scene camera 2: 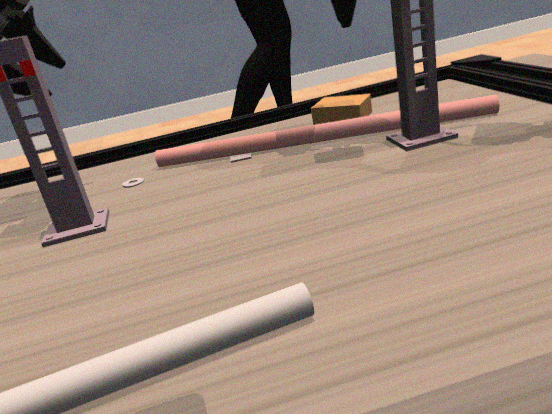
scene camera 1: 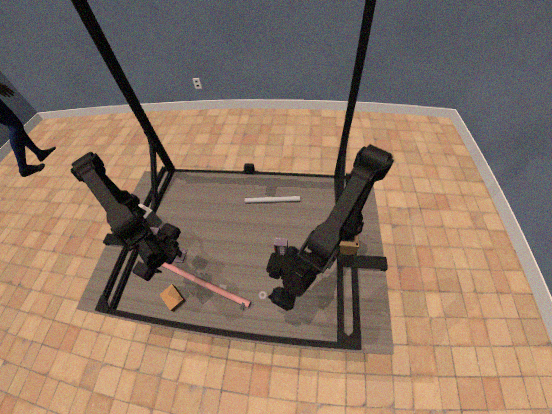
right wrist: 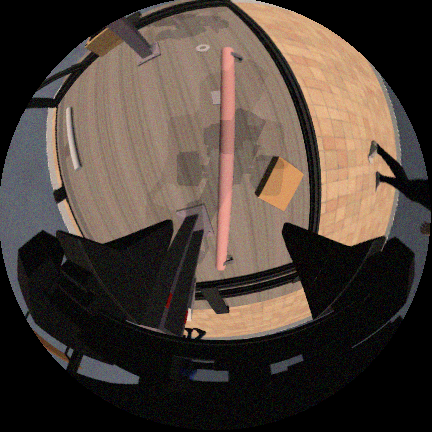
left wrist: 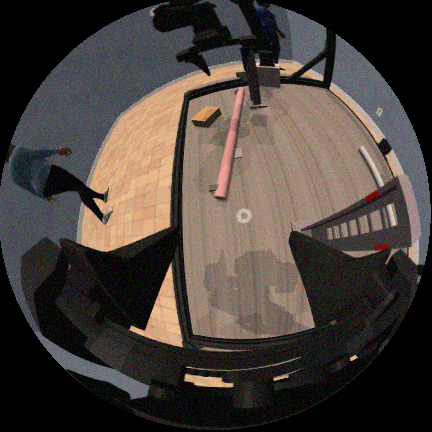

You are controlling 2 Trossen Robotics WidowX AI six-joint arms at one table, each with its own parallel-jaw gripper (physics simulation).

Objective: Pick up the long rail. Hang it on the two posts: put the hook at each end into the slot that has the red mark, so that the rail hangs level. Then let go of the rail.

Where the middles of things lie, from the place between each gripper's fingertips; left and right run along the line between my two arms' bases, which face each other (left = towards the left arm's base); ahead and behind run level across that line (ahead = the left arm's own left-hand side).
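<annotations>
From my left hand: post base (scene camera 2: 58, 187) 120 mm below, 130 mm behind, 10 mm to the left. White cylinder (scene camera 2: 119, 369) 140 mm below, 70 mm to the right, 420 mm behind. Grey slotted post (right wrist: 166, 311) 50 mm below, 430 mm to the right, 110 mm behind. Orange block (scene camera 2: 330, 109) 140 mm below, 380 mm to the right, 60 mm ahead.
From my right hand: orange block 140 mm below, 10 mm to the right, 100 mm ahead. Grey slotted post 40 mm below, 60 mm to the right, 70 mm behind. Post base 120 mm below, 380 mm to the left, 90 mm behind. White cylinder 140 mm below, 300 mm to the left, 380 mm behind.
</annotations>
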